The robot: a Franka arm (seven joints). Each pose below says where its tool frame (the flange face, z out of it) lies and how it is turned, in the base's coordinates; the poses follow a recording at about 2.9 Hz.
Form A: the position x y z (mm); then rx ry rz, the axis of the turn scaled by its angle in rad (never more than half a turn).
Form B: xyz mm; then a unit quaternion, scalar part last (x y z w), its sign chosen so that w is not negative. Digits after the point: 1 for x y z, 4 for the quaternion.
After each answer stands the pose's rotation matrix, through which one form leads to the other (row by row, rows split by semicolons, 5 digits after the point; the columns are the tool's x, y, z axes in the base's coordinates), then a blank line. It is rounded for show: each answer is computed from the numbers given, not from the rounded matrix.
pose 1, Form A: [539.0, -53.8, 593.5, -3.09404, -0.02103, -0.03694]
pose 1, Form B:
[539.0, -53.8, 593.5, -0.9996, -0.0068, -0.0119, 0.0236]
0.99962 0.01415 0.02354; 0.01302 -0.99879 0.04740; 0.02418 -0.04708 -0.99860

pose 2, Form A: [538.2, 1.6, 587.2, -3.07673, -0.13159, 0.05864]
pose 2, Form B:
[538.2, 1.6, 587.2, -0.9984, -0.0427, 0.0190, 0.0307]
0.99563 0.08410 -0.04062; 0.08644 -0.99446 0.05976; -0.03537 -0.06301 -0.99739

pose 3, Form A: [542.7, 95.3, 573.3, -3.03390, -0.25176, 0.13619]
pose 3, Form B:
[542.7, 95.3, 573.3, -0.9945, -0.0825, 0.0446, 0.0471]
0.98239 0.15993 -0.09656; 0.16834 -0.98194 0.08630; -0.08102 -0.10103 -0.99158

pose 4, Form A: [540.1, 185.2, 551.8, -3.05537, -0.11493, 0.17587]
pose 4, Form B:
[540.1, 185.2, 551.8, -0.9969, -0.0375, 0.0574, 0.0395]
0.99060 0.07023 -0.11736; 0.07929 -0.99407 0.07444; -0.11144 -0.08304 -0.99030

